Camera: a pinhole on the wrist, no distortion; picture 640 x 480 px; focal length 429.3 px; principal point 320.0 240.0 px. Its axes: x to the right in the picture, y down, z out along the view. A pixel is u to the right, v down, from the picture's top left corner.
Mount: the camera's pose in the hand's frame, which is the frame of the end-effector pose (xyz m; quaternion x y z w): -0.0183 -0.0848 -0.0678 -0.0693 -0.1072 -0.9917 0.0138
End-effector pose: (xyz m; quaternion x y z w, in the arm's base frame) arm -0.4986 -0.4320 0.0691 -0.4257 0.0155 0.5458 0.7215
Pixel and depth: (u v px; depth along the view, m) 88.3 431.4 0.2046
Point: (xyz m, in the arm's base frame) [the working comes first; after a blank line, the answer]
In the camera's frame: -0.1104 0.0912 0.2046

-0.4054 -0.2581 0.1716
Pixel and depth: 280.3 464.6 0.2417
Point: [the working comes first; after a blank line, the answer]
In the camera's frame: -0.0224 0.1265 0.2417

-0.4406 -0.2866 0.2628
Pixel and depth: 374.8 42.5 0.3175
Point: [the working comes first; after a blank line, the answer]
In the camera's frame: 0.0405 -0.1461 0.3175

-0.7027 -0.3085 0.1413
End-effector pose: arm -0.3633 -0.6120 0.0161 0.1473 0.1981 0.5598 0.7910
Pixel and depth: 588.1 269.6 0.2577
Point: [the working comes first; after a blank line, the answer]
In the camera's frame: 0.1609 0.0178 0.2577

-0.2654 -0.7647 0.1975
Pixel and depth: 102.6 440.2 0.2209
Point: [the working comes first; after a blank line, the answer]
In the camera's frame: -0.1119 0.1030 0.2209

-0.1403 -0.5393 0.0686
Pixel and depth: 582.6 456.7 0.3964
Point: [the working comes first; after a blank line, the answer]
In the camera's frame: 0.2425 0.2001 0.3964

-0.0698 -0.8674 0.2993
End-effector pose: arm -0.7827 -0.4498 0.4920 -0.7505 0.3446 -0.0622 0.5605
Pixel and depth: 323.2 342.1 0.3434
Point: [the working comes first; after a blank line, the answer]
In the camera's frame: 0.0026 0.0817 0.3434

-0.5850 -0.2294 0.4613
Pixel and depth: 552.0 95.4 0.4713
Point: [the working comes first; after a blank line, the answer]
In the camera's frame: 0.2547 -0.1587 0.4713

-0.8320 -0.0352 0.2638
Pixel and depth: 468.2 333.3 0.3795
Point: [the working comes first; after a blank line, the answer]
In the camera's frame: 0.1310 0.0825 0.3795

-0.6542 -0.1159 0.4731
